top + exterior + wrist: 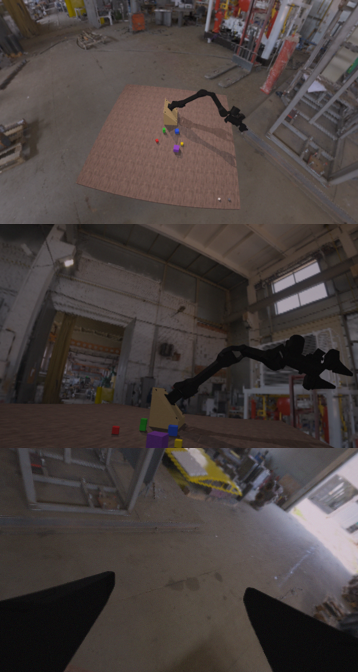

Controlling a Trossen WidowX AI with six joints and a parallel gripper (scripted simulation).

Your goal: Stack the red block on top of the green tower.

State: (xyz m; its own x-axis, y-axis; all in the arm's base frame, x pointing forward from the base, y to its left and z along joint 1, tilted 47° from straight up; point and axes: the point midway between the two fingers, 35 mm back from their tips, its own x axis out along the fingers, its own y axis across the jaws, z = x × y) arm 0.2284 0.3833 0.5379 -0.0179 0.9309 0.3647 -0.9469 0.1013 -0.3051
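Now: the red block 11 cm ahead of my gripper tip, 75 cm to the right of it and 20 cm below it. The rest, counted from my gripper tip: purple block (17 cm ahead, 57 cm to the right, 19 cm below); blue block (2 cm behind, 59 cm to the right, 20 cm below); small yellow block (11 cm ahead, 53 cm to the right, 20 cm below).
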